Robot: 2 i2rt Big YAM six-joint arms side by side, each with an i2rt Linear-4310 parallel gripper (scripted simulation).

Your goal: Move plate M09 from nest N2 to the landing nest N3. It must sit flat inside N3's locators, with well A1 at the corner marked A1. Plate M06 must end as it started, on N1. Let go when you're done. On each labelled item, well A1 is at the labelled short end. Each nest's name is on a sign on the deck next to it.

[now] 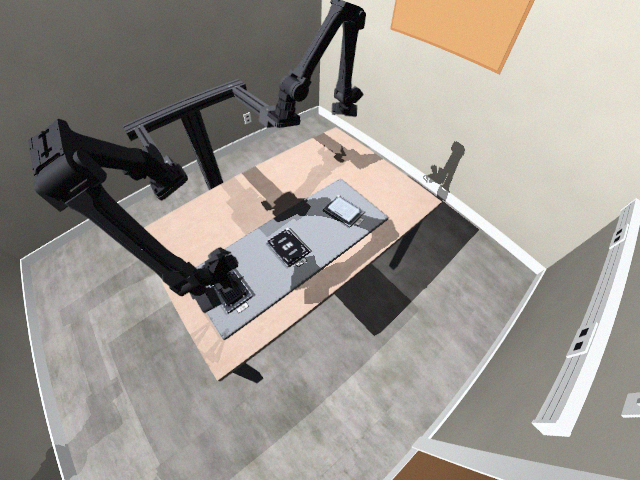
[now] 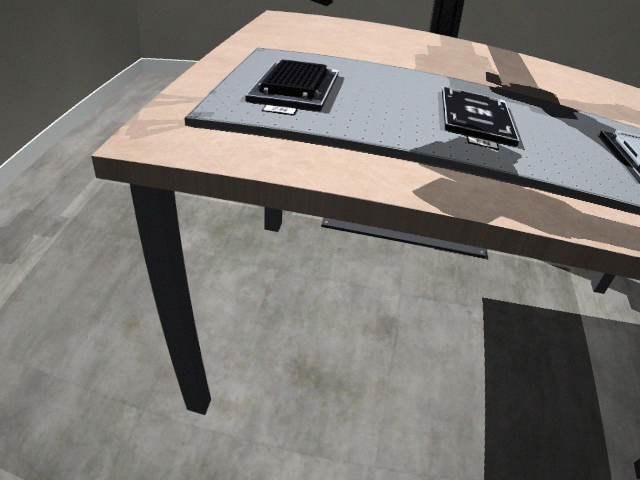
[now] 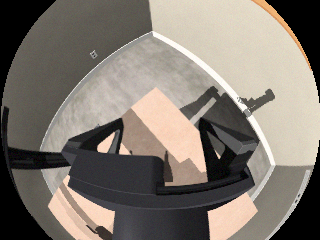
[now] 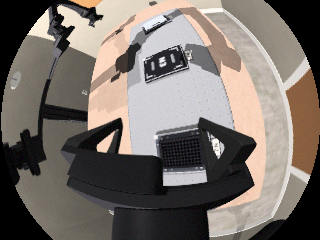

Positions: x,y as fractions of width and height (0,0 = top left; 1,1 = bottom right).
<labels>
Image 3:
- my left gripper: 0.50,0.51
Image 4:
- my right gripper: 0.50,0.51
</labels>
